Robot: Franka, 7 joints.
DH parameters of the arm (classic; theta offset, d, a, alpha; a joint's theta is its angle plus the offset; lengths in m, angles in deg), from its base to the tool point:
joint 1: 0 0.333 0 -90
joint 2: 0 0 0 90
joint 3: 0 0.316 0.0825 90
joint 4: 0 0 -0.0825 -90
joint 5: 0 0.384 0 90
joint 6: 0 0 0.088 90
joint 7: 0 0.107 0 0
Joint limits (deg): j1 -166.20..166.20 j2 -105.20..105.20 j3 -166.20..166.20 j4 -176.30..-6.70 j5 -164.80..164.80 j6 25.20..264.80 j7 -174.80..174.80
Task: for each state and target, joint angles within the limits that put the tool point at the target. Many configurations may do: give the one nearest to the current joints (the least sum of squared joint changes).
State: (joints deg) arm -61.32 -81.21 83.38 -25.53 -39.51 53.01 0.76
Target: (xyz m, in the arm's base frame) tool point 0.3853 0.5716 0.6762
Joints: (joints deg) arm -95.83 -69.89 84.13 -32.89 -40.78 79.09 0.76
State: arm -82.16 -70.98 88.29 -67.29 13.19 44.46 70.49
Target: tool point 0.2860 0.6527 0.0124
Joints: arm -83.84 -105.06 106.75 -37.39 22.16 89.73 70.49
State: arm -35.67 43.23 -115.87 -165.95 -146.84 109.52 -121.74
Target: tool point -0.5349 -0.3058 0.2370
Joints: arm -81.73 74.00 -72.29 -119.37 -155.05 112.76 -121.74
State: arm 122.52 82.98 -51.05 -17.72 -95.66 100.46 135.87
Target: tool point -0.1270 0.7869 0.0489
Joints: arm 114.39 102.15 -47.18 -26.82 -97.57 115.91 135.87
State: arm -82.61 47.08 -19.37 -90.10 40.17 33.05 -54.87
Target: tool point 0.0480 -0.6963 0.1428
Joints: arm -82.43 65.99 -18.16 -57.00 52.22 73.94 -54.87
